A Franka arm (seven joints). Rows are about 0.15 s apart.
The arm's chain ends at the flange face. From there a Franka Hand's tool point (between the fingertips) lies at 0.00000 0.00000 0.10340 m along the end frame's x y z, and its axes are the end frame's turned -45 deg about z.
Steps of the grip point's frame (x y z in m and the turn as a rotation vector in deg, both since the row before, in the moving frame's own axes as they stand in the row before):
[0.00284, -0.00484, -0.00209, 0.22, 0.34, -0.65]
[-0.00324, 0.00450, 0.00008, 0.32, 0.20, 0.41]
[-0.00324, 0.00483, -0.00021, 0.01, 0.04, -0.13]
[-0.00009, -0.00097, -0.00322, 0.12, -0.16, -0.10]
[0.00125, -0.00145, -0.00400, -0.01, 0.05, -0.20]
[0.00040, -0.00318, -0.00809, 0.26, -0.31, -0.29]
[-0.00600, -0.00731, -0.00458, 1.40, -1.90, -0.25]
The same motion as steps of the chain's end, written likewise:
[-0.00156, -0.00472, -0.00209, 0.40, 0.08, -0.65]
[0.00104, 0.00614, 0.00008, 0.37, -0.08, 0.41]
[0.00109, 0.00577, -0.00021, 0.04, 0.02, -0.13]
[-0.00039, -0.00067, -0.00322, -0.03, -0.20, -0.10]
[-0.00022, -0.00186, -0.00400, 0.03, 0.04, -0.20]
[-0.00124, -0.00260, -0.00809, -0.04, -0.40, -0.29]
[-0.00520, -0.00157, -0.00449, -0.35, -2.33, -0.25]

